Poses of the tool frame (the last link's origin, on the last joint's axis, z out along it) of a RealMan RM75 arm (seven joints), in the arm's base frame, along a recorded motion.
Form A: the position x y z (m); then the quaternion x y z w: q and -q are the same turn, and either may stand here.
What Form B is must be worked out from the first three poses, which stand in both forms.
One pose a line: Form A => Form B
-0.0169, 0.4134, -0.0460, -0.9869, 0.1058, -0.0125, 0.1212 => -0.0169, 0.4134, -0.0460, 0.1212, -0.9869, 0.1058, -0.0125
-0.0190, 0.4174, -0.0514, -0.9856, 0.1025, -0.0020, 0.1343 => -0.0190, 0.4174, -0.0514, 0.1343, -0.9856, 0.1025, -0.0020
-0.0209, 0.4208, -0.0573, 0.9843, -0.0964, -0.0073, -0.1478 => -0.0209, 0.4208, -0.0573, 0.1478, -0.9843, 0.0964, 0.0073
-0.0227, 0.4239, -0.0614, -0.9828, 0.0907, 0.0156, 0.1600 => -0.0227, 0.4239, -0.0614, 0.1600, -0.9828, 0.0907, 0.0156
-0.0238, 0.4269, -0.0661, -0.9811, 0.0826, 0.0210, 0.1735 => -0.0238, 0.4269, -0.0661, 0.1735, -0.9811, 0.0826, 0.0210
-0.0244, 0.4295, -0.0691, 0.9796, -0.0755, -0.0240, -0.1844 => -0.0244, 0.4295, -0.0691, 0.1844, -0.9796, 0.0755, 0.0240
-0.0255, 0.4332, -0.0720, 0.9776, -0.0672, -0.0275, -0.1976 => -0.0255, 0.4332, -0.0720, 0.1976, -0.9776, 0.0672, 0.0275
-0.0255, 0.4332, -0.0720, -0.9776, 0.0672, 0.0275, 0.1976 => -0.0255, 0.4332, -0.0720, 0.1976, -0.9776, 0.0672, 0.0275
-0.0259, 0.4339, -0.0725, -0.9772, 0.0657, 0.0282, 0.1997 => -0.0259, 0.4339, -0.0725, 0.1997, -0.9772, 0.0657, 0.0282
